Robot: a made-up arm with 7 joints.
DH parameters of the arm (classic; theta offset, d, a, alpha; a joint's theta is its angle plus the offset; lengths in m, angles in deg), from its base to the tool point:
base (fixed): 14.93 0 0.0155 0
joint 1: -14.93 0.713 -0.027 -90
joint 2: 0 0.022 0.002 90
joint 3: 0 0.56 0.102 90
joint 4: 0 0.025 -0.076 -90
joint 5: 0 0.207 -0.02 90
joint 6: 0 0.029 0.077 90
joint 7: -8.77 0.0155 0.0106 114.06
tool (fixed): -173.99 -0.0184 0 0
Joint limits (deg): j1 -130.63..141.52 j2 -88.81..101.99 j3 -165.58..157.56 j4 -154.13..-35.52 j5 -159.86..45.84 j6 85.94..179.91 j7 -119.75..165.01
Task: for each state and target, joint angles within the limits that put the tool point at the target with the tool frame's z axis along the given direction. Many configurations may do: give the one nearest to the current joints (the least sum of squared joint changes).
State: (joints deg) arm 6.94 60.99 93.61 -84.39 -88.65 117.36 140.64
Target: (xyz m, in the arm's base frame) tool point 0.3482 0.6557 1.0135 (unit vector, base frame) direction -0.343 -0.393 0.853
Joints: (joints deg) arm 38.99 73.68 98.91 -64.15 -107.37 159.13 101.62
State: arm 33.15 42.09 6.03 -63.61 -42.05 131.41 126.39
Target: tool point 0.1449 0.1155 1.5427 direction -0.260 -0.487 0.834
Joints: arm 35.88 -3.33 3.94 -55.32 -27.37 140.02 142.73
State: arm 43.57 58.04 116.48 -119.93 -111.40 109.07 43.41
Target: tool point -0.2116 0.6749 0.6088 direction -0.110 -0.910 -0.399
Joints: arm 72.62 89.36 72.15 -101.64 -141.00 97.64 21.42
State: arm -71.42 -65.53 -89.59 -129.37 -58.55 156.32 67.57
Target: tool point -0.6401 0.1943 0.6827 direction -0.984 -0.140 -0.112
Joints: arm -44.28 -72.75 -113.23 -118.09 -15.74 126.11 110.93
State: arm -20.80 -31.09 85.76 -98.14 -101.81 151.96 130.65
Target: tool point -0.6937 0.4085 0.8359 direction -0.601 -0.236 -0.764
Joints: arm -6.47 -71.36 104.38 -74.29 -97.08 152.37 126.06
